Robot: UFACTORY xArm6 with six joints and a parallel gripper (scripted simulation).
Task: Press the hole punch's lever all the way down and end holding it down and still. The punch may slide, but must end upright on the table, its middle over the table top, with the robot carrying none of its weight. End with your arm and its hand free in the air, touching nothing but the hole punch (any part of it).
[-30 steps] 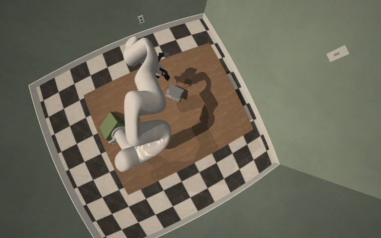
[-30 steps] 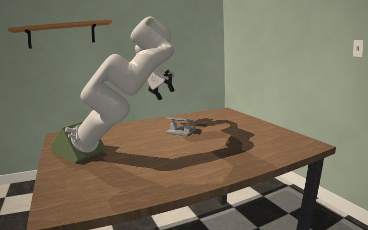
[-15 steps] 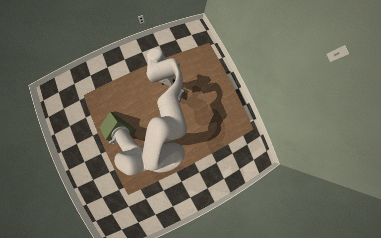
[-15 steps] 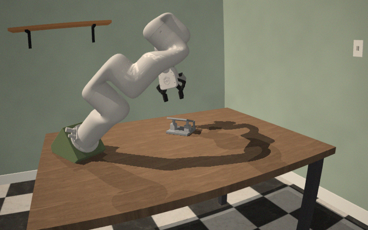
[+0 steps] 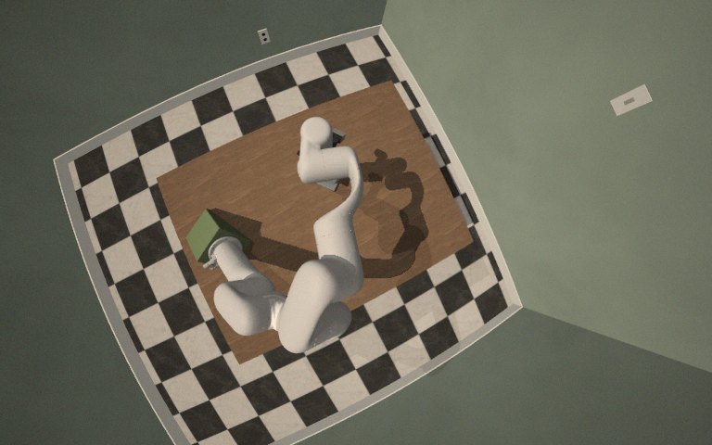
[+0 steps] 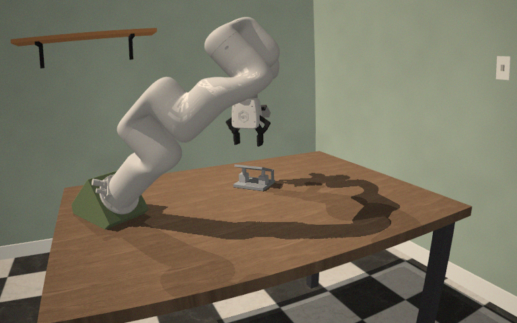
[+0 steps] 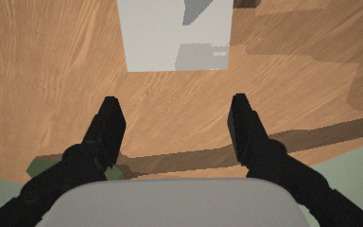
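My gripper is now 4 cm short of the hole punch, 2 cm to the right of it and 13 cm above it.
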